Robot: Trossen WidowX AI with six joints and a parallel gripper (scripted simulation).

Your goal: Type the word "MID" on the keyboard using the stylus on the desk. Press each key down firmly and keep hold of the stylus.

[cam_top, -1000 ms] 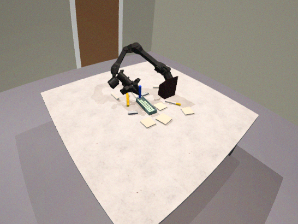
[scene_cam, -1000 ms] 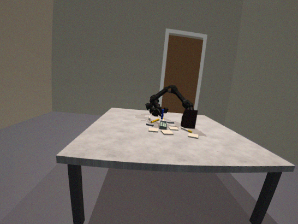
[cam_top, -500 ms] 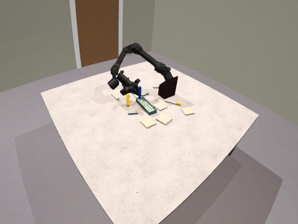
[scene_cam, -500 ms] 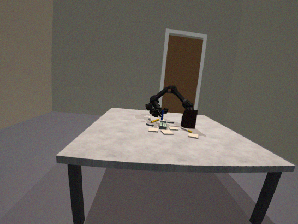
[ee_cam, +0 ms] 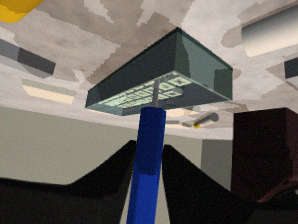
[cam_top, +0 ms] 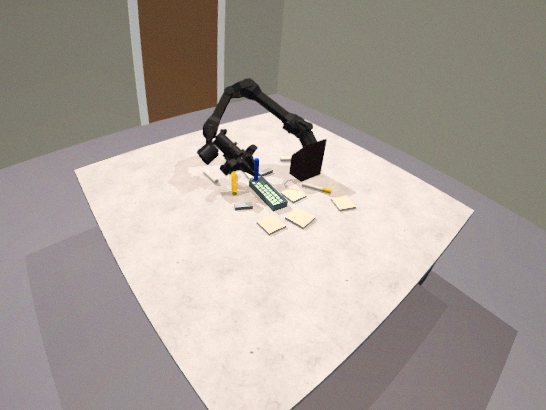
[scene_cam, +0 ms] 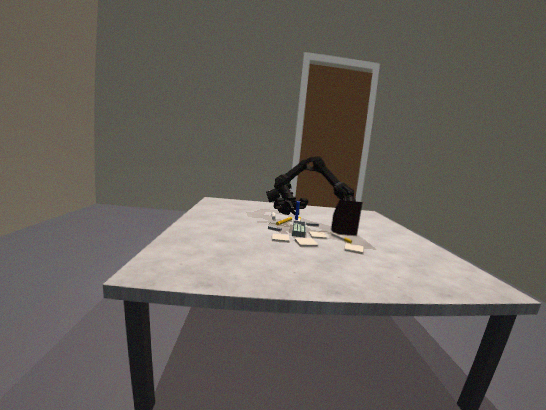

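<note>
The grey bar lies 110 mm ahead of my gripper tip, 60 mm to the left of it and 60 mm below it. From my gripper tip the other things lie so: blue stylus (10 mm below).
</note>
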